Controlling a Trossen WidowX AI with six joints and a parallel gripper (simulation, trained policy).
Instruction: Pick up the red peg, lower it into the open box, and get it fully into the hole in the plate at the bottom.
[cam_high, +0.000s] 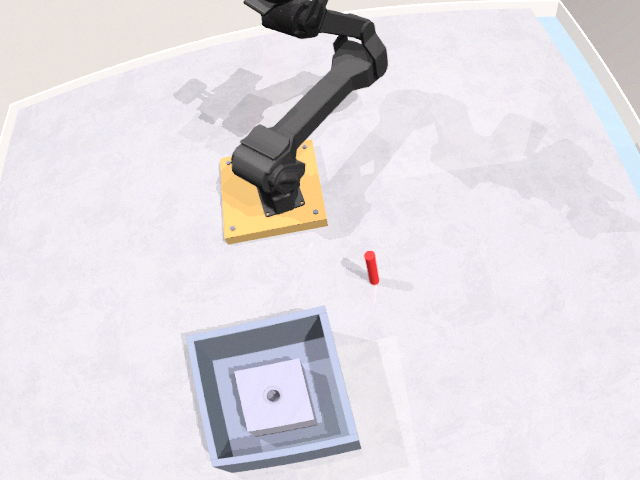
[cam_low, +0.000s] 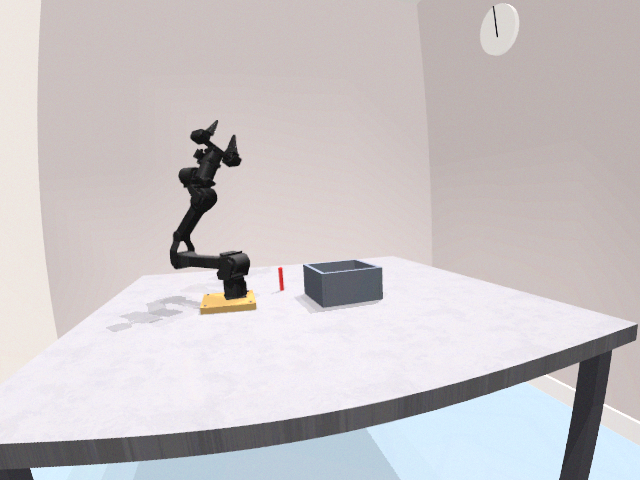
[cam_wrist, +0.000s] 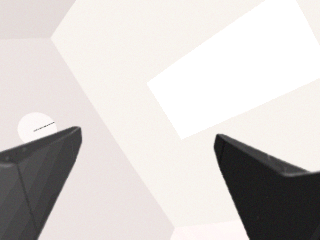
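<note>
The red peg is 52 cm below my gripper tip, 16 cm ahead of it and 2 cm to the right of it. Also, from my gripper tip: plate 52 cm below, 30 cm ahead, 20 cm to the right; grey-blue box 54 cm below, 30 cm ahead, 20 cm to the right.
</note>
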